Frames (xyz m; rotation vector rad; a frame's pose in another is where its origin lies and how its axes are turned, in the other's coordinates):
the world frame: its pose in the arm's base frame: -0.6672 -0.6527 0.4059 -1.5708 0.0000 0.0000
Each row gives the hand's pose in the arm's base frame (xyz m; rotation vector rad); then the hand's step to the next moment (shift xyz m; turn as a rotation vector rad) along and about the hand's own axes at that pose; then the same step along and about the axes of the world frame.
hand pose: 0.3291 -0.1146 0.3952 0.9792 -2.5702 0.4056
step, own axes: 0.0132 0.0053 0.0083 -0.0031 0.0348 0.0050
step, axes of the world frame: -0.0147 0.0025 -0.0070 -0.0227 0.0105 0.0249
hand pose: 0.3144 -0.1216 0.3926 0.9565 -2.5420 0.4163
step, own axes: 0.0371 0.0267 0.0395 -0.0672 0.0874 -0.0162
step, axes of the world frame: -0.0537 0.0214 -0.0175 -0.0087 0.0283 0.1074
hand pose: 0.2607 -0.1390 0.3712 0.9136 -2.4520 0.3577
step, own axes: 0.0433 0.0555 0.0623 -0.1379 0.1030 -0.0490
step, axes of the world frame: -0.0876 0.0333 -0.0072 0.0387 0.0395 0.1702
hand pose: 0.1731 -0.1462 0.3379 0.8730 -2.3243 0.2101
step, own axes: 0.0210 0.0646 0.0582 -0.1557 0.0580 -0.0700
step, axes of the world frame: -0.0831 0.0281 0.0177 0.0884 0.0372 0.1527
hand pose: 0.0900 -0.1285 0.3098 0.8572 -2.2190 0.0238
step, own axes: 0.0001 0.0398 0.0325 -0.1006 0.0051 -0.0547
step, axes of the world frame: -0.0441 0.0142 0.0222 0.0821 0.0247 0.0760
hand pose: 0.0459 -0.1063 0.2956 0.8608 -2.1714 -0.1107
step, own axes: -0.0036 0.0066 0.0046 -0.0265 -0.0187 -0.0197
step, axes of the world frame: -0.0051 0.0032 0.0064 0.0363 0.0097 0.0057
